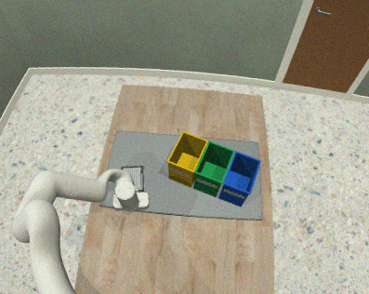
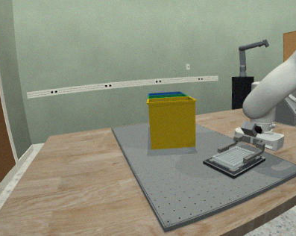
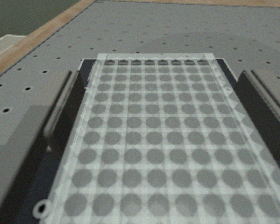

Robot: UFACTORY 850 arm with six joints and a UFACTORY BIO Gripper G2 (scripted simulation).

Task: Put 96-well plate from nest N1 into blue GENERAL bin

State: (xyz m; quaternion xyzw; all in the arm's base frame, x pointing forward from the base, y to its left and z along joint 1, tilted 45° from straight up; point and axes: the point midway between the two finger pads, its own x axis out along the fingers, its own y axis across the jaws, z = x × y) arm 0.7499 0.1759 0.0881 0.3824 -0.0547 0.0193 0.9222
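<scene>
Now: the clear 96-well plate 10 mm below my hand. From my hand the other things lie so: yellow bin (70 mm ahead, 270 mm to the right, 60 mm above); black plate nest (20 mm below); green bin (20 mm ahead, 390 mm to the right, 60 mm above).
</scene>
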